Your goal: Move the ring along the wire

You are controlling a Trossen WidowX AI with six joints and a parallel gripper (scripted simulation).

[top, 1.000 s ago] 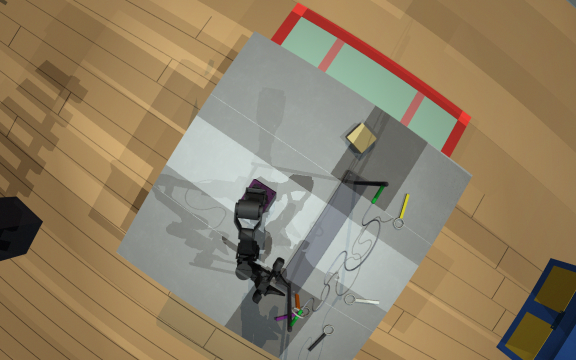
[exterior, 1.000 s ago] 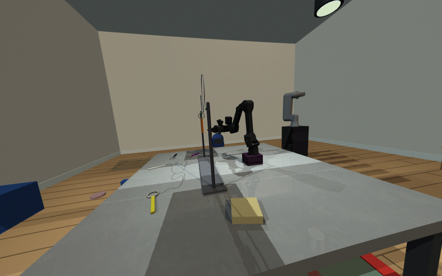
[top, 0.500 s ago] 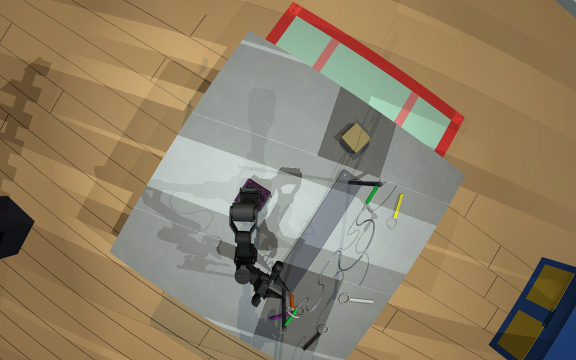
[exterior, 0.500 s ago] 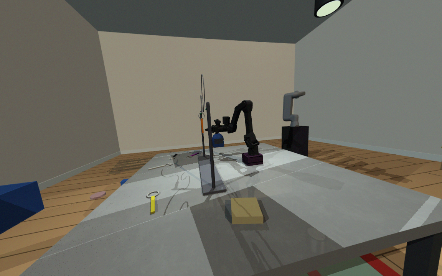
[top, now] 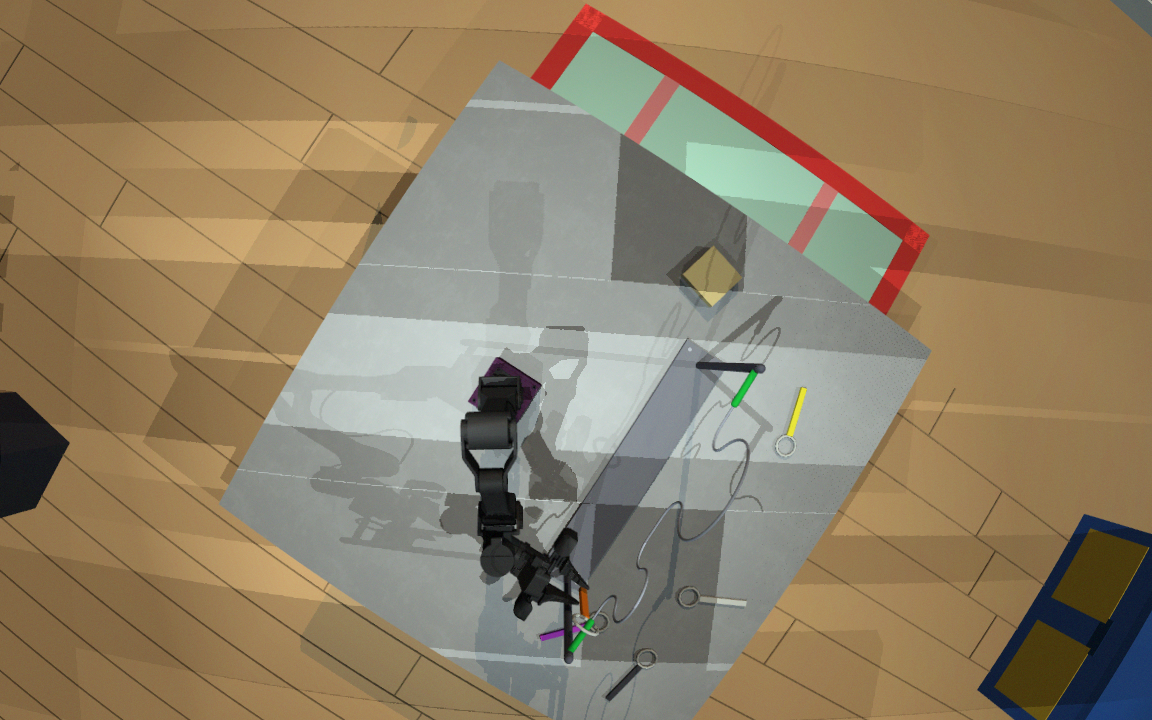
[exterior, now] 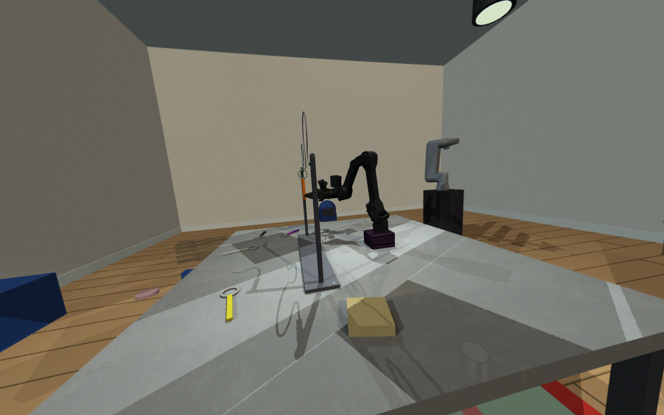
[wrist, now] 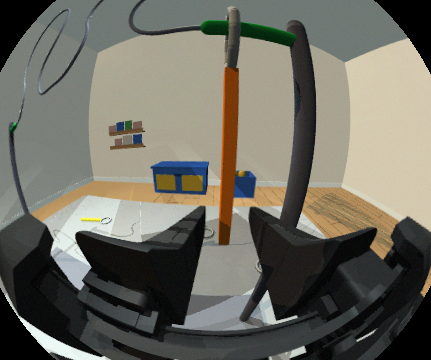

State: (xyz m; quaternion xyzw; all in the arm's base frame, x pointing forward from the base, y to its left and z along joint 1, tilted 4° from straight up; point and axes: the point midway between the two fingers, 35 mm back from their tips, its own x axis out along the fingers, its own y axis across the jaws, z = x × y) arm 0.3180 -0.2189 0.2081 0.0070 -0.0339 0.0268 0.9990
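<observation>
Now: the ring with orange handle 8 cm above my gripper tip. The rest, counted from my gripper tip: yellow-handled ring 25 cm ahead, 52 cm to the left, 25 cm below; then purple-handled ring 12 cm ahead, 16 cm to the right, 25 cm below; then tan block 13 cm behind, 70 cm to the left, 25 cm below.
</observation>
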